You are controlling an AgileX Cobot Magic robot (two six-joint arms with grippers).
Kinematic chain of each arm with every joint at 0, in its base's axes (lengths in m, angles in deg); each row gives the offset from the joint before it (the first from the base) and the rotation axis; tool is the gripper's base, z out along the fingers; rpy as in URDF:
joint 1: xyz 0 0 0.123 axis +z
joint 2: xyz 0 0 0 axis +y
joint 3: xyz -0.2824 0 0.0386 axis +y
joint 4: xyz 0.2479 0 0.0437 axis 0.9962 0 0.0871
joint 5: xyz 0 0 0 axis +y
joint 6: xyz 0.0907 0 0.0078 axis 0.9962 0 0.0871
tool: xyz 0 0 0 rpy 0 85 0
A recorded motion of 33 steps. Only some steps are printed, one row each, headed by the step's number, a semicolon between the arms.
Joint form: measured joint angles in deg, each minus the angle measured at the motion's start. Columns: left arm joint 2, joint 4, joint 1, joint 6, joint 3, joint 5; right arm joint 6, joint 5, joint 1, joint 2, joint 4, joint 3.
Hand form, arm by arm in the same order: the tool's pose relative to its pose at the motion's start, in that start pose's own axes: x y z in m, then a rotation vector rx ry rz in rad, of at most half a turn. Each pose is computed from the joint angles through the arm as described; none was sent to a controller.
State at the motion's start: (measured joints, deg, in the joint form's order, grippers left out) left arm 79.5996 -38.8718 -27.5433 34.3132 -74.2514 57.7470; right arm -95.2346 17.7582 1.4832 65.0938 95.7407 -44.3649
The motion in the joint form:
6: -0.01 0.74 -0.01 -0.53 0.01 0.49; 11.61 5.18 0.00 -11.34 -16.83 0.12
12: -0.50 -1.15 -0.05 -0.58 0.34 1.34; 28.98 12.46 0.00 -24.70 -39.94 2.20
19: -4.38 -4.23 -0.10 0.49 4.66 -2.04; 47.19 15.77 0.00 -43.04 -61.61 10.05
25: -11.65 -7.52 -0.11 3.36 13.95 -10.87; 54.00 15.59 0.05 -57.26 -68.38 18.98
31: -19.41 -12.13 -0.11 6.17 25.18 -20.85; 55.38 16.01 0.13 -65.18 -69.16 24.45
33: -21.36 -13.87 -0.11 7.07 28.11 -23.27; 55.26 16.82 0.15 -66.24 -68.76 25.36
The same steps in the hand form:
6: 0.0012 0.0003 0.0000 -0.0042 0.0133 -0.0023; -0.0216 0.0240 -0.0508 -0.0808 -0.0811 -0.1405
12: 0.0020 -0.0040 -0.0017 0.0274 0.0078 -0.0185; -0.0143 0.0455 -0.1085 -0.1156 -0.0556 -0.2814
19: 0.0118 -0.0126 -0.0094 0.0325 -0.0597 -0.0335; 0.0286 0.0534 -0.1671 -0.0005 -0.0408 -0.3509
25: 0.0363 -0.0195 -0.0190 -0.0219 -0.1800 -0.0422; 0.0745 0.0552 -0.1918 0.0670 -0.0945 -0.3551
31: 0.0710 -0.0221 -0.0231 -0.0897 -0.2955 -0.0885; 0.1030 0.0563 -0.1977 0.0737 -0.1258 -0.3537
33: 0.0807 -0.0225 -0.0235 -0.1040 -0.3240 -0.1063; 0.1087 0.0570 -0.1974 0.0630 -0.1181 -0.3512

